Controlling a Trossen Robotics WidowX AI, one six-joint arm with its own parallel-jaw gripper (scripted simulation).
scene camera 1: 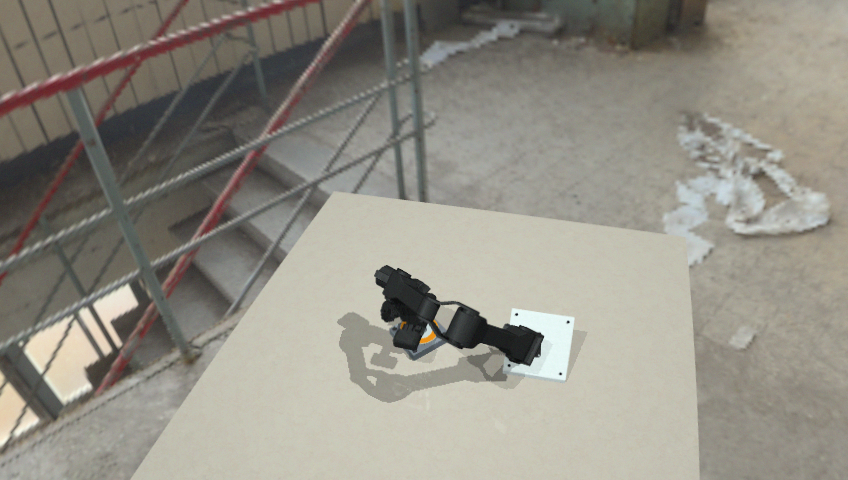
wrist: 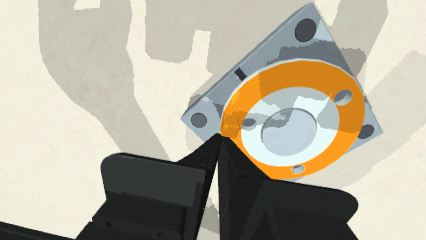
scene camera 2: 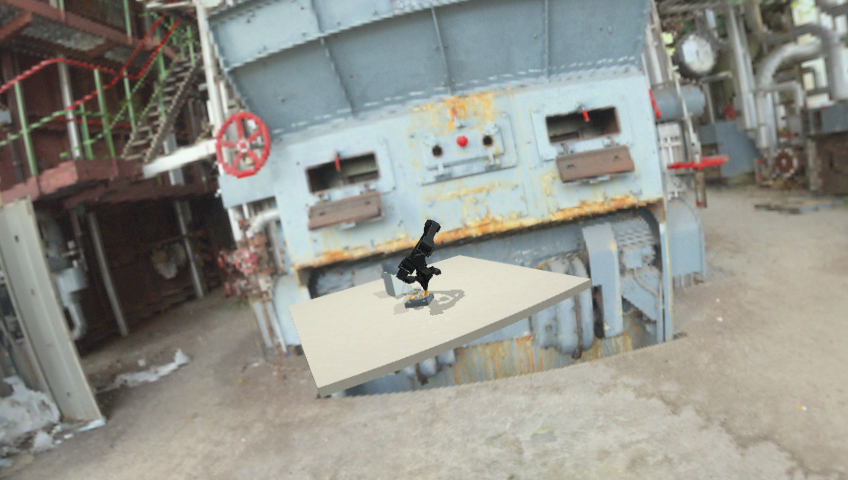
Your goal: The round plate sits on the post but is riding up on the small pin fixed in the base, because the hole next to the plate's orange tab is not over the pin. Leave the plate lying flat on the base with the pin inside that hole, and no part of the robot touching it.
Labels:
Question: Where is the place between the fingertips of my gripper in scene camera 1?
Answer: At 417, 341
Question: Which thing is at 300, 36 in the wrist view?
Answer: A square grey base.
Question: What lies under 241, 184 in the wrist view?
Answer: My gripper.

